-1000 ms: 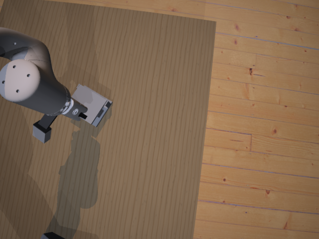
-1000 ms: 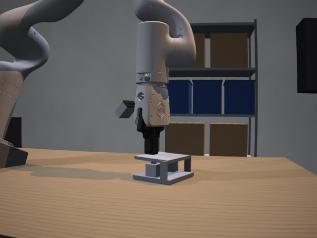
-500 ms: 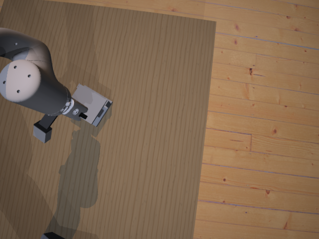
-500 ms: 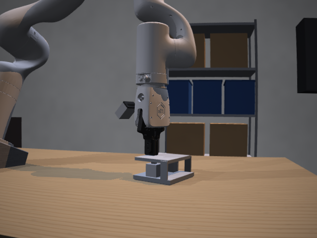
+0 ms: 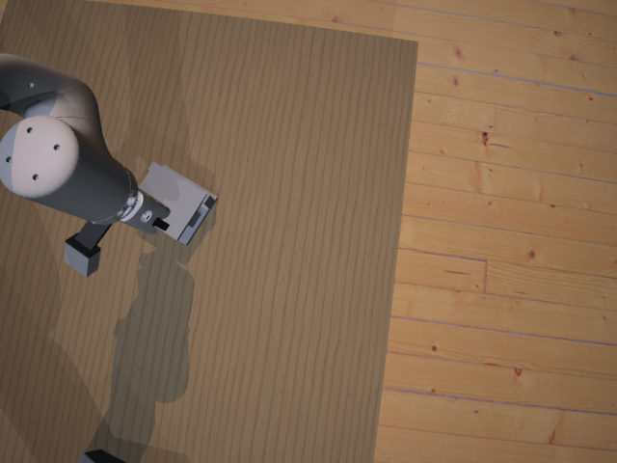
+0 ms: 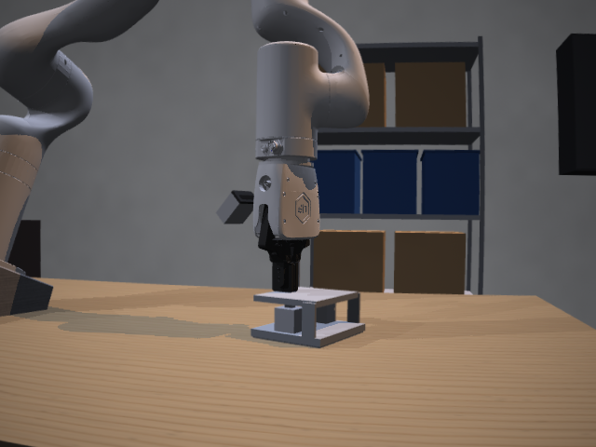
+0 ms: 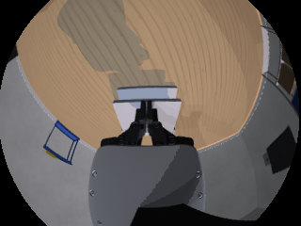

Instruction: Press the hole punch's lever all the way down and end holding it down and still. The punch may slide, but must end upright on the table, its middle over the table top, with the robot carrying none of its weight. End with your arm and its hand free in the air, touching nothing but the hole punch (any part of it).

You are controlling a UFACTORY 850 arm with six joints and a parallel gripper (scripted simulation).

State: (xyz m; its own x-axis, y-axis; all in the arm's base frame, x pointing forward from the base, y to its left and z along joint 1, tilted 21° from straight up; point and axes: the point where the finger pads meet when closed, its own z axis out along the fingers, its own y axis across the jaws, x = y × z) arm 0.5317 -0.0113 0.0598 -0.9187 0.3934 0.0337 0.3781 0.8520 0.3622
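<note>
Now: the flat lever 3 cm ahead of my hand, 1 cm to the right of it and 3 cm below it. Round my hand: hole punch: 4 cm ahead, 2 cm to the right, 4 cm below.
</note>
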